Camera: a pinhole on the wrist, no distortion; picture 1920 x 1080 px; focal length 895.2 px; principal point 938.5 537.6 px. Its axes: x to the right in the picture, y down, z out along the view. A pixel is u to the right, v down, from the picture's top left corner.
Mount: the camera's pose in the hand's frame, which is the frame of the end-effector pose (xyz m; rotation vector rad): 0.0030 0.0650 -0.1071 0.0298 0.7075 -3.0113
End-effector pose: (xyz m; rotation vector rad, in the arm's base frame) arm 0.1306 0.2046 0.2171 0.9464 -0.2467 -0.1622
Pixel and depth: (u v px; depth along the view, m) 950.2 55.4 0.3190
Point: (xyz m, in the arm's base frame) 0.0499 0.0528 0.4204
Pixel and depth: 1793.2 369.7 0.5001
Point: -0.4380 -0.0190 0.2798
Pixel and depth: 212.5 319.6 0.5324
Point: 0.4132 -0.2641 0.4906
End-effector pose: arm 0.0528 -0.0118 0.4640 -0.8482 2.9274 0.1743
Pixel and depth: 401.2 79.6 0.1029
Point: -0.0351 0.0151 0.4525
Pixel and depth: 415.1 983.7 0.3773
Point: 0.0079 -0.3322 0.2629
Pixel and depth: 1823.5 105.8 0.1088
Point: 0.1126 0.0959 0.4713
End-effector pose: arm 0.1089 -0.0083 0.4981 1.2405 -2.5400 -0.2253
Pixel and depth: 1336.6 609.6 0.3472
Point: 0.2241 0.0390 0.2588
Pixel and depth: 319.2 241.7 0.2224
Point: -0.0507 -0.1032 0.4173
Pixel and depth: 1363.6 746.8 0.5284
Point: 0.3648 0.0087 0.0839
